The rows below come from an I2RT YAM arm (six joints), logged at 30 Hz.
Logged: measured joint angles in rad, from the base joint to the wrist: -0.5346, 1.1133, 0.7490, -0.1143, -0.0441, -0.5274; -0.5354, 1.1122, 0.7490, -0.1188, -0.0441, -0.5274; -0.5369, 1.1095, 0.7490, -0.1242, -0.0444, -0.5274; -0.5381, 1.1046, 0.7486, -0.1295, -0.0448, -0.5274; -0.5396, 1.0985, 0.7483, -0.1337, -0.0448, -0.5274; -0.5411, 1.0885, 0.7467, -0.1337, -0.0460, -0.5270; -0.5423, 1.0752, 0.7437, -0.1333, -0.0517, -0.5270; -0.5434, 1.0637, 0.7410, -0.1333, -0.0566, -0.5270; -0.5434, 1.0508, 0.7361, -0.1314, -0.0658, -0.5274; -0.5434, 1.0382, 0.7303, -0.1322, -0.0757, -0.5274; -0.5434, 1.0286, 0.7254, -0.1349, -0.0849, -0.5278; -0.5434, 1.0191, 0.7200, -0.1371, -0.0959, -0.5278; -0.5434, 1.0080, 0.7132, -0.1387, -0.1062, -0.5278; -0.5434, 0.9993, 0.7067, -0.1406, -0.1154, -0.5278; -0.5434, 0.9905, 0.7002, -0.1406, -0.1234, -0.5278; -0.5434, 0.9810, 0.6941, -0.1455, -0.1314, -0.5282; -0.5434, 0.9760, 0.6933, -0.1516, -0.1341, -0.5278; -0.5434, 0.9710, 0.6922, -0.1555, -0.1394, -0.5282; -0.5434, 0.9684, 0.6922, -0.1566, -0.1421, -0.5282; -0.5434, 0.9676, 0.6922, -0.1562, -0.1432, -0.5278
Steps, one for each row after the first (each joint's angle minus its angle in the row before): -0.0008, -0.0011, 0.0000, -0.0045, 0.0000, 0.0000; -0.0015, -0.0027, 0.0000, -0.0054, -0.0003, 0.0000; -0.0012, -0.0049, -0.0004, -0.0053, -0.0004, 0.0000; -0.0015, -0.0061, -0.0003, -0.0042, 0.0000, 0.0000; -0.0015, -0.0100, -0.0016, 0.0000, -0.0012, 0.0004; -0.0012, -0.0133, -0.0030, 0.0004, -0.0057, 0.0000; -0.0011, -0.0115, -0.0027, 0.0000, -0.0049, 0.0000; 0.0000, -0.0129, -0.0049, 0.0019, -0.0092, -0.0004; 0.0000, -0.0126, -0.0058, -0.0008, -0.0099, 0.0000; 0.0000, -0.0096, -0.0049, -0.0027, -0.0092, -0.0004; 0.0000, -0.0095, -0.0054, -0.0022, -0.0110, 0.0000; 0.0000, -0.0111, -0.0068, -0.0016, -0.0103, 0.0000; 0.0000, -0.0087, -0.0065, -0.0019, -0.0092, 0.0000; 0.0000, -0.0088, -0.0065, 0.0000, -0.0080, 0.0000; 0.0000, -0.0095, -0.0061, -0.0049, -0.0080, -0.0004; 0.0000, -0.0050, -0.0008, -0.0061, -0.0027, 0.0004; 0.0000, -0.0050, -0.0011, -0.0039, -0.0053, -0.0004; 0.0000, -0.0026, 0.0000, -0.0011, -0.0027, 0.0000; 0.0000, -0.0008, 0.0000, 0.0004, -0.0011, 0.0004
